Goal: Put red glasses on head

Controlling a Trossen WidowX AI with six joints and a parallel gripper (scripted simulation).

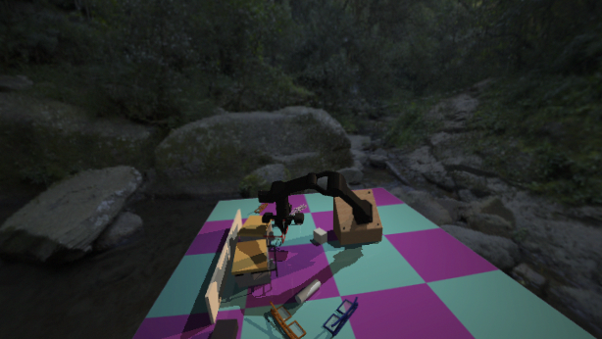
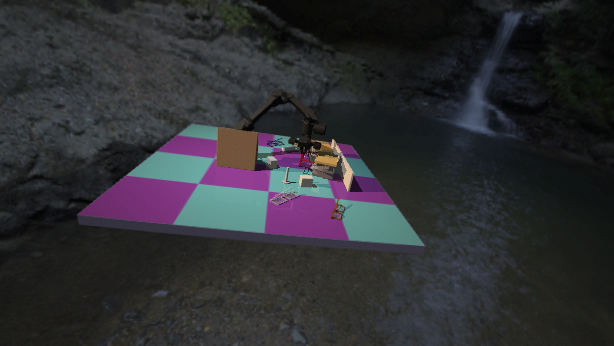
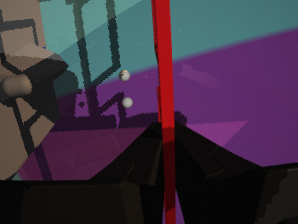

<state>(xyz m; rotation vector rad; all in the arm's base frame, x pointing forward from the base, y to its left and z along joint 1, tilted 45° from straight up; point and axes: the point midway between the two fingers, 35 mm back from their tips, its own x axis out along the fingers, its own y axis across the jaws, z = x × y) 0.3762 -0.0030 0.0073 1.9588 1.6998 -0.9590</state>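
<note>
My gripper tip is 4 cm short of the red glasses, 4 cm to the left of it and 1 cm below it. Round my gripper tip: tall pale board 24 cm ahead, 5 cm to the left, 2 cm below.
</note>
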